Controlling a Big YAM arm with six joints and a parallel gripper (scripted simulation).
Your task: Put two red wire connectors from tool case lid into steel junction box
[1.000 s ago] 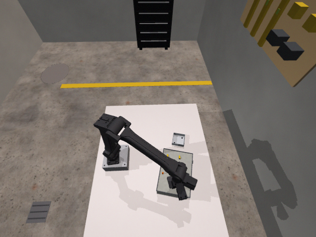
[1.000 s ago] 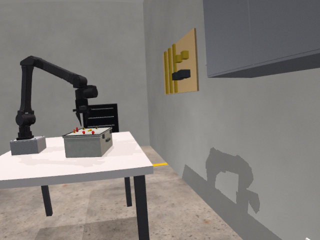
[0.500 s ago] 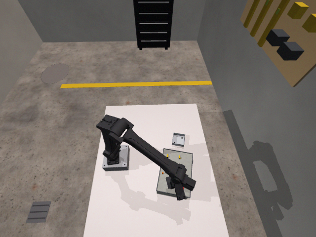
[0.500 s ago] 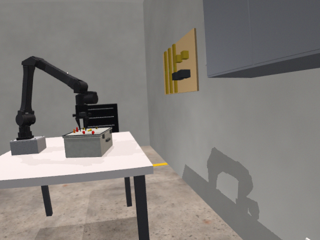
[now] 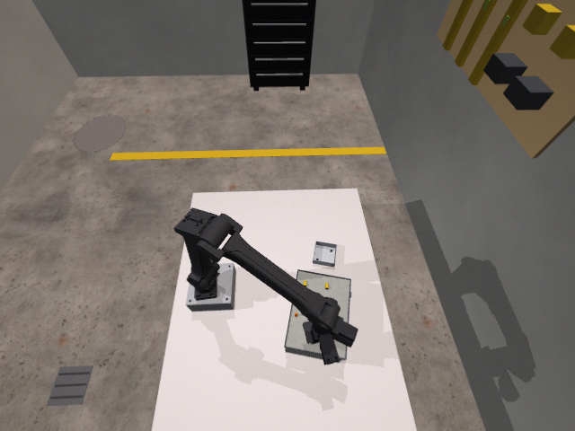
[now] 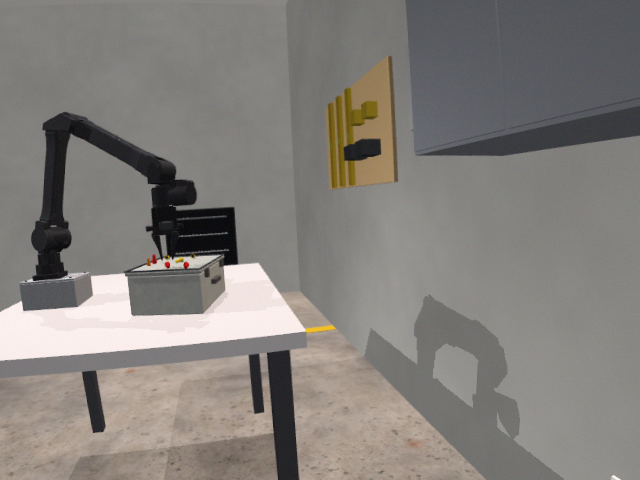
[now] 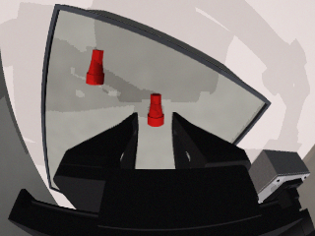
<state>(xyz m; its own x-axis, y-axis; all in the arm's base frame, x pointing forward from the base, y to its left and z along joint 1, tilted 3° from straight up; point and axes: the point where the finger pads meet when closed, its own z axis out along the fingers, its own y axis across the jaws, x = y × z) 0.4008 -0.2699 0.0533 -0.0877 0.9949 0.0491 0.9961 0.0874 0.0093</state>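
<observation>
My gripper is now 9 cm to the right of the orange connector, 6 cm past it and 2 cm above it. Round my hand: grey tool case (9 cm to the left, 6 cm below, 3 cm ahead).
</observation>
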